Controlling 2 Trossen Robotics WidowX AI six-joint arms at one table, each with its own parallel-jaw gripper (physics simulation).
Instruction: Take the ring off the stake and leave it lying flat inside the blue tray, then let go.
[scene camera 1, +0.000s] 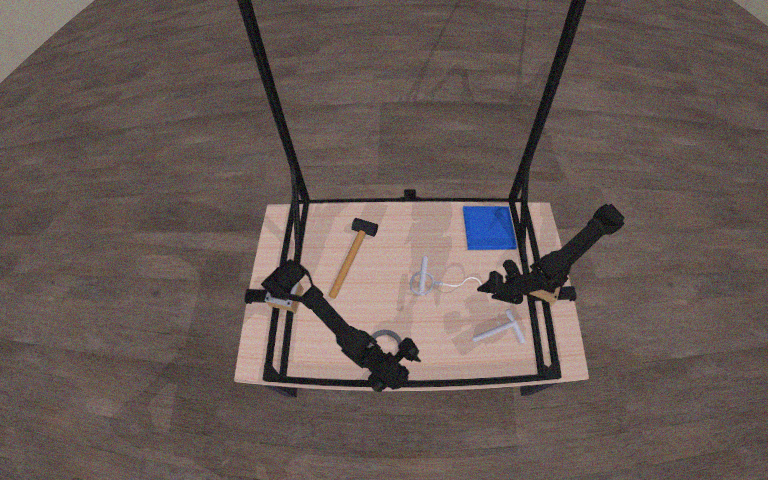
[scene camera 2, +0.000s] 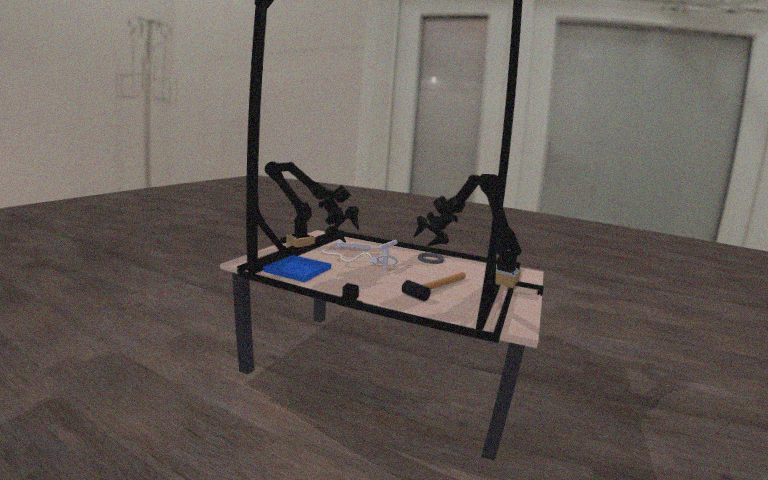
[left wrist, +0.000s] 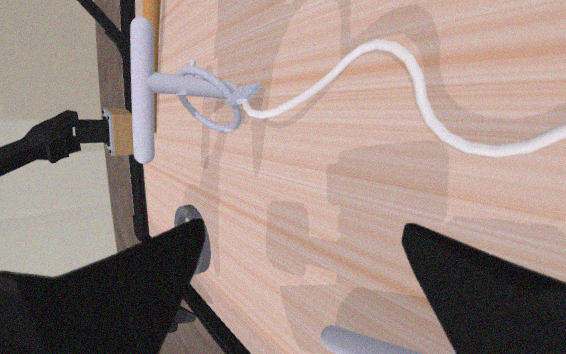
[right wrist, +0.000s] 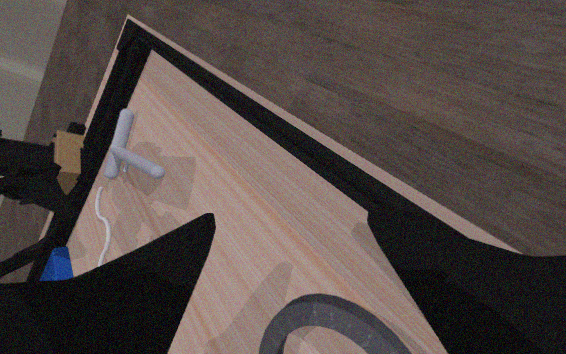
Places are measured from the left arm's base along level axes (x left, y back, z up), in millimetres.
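Pixels of known places: left gripper, between the fingertips: (scene camera 1: 484, 293) (scene camera 2: 352, 236) (left wrist: 304, 231) (right wrist: 41, 234); right gripper, between the fingertips: (scene camera 1: 410, 370) (scene camera 2: 420, 241) (left wrist: 187, 322) (right wrist: 292, 217); left arm's base, origin of its link: (scene camera 2: 300, 235); right arm's base, origin of its link: (scene camera 2: 506, 269) (left wrist: 107, 131).
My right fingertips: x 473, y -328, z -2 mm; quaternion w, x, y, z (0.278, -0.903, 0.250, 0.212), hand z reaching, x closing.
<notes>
For each thing: its top centre in the pictures, then the offset to it from my right fingertips. "pt": a spot on its surface instead.
- light grey T-shaped stake, centre of its top: (left wrist: 131, 94) (scene camera 1: 423, 272) (scene camera 2: 388, 242) dx -304, dy -94, dz +54 mm
- thin grey ring, a spot on its surface: (left wrist: 202, 119) (scene camera 1: 413, 289) pt dx -272, dy -112, dz -32 mm
- blue tray, centre of its top: (right wrist: 42, 317) (scene camera 1: 489, 225) (scene camera 2: 297, 264) dx -643, dy +54, dz -33 mm
- white cord, a spot on its surface: (left wrist: 325, 80) (scene camera 1: 463, 282) pt dx -376, dy +40, dz -43 mm
- T-shaped piece, centre of its top: (right wrist: 129, 151) (scene camera 1: 497, 333) (scene camera 2: 354, 243) dx -240, dy +214, dz -35 mm
- thick dark ring, centre of its top: (left wrist: 186, 240) (scene camera 1: 384, 346) (scene camera 2: 431, 256) dx -46, dy -113, dz -40 mm
- mallet, centre of its top: (left wrist: 132, 46) (scene camera 1: 349, 253) (scene camera 2: 440, 275) dx -292, dy -374, dz -5 mm
A light grey T-shaped stake (scene camera 1: 423, 272) (scene camera 2: 385, 258) (left wrist: 143, 90) stands upright near the table's middle. A thin grey ring (scene camera 1: 411, 284) (scene camera 2: 395, 260) (left wrist: 202, 119) is around its stem, low down. The blue tray (scene camera 1: 481, 237) (scene camera 2: 297, 268) (right wrist: 59, 265) lies at the back right in scene camera 1. My left gripper (scene camera 1: 485, 287) (scene camera 2: 349, 232) (left wrist: 304, 231) is open and empty above the table, to the right of the stake in scene camera 1. My right gripper (scene camera 2: 424, 238) (right wrist: 292, 217) is open and empty above the table's front part, near the thick dark ring.
A white cord (scene camera 1: 467, 279) (left wrist: 325, 80) (right wrist: 107, 230) runs beside the stake. Another T-shaped piece (scene camera 1: 492, 332) (right wrist: 140, 162) lies at the front right in scene camera 1. A thick dark ring (scene camera 1: 386, 333) (scene camera 2: 430, 258) (right wrist: 320, 305) lies at the front, a mallet (scene camera 1: 345, 266) (scene camera 2: 416, 289) at the left.
</notes>
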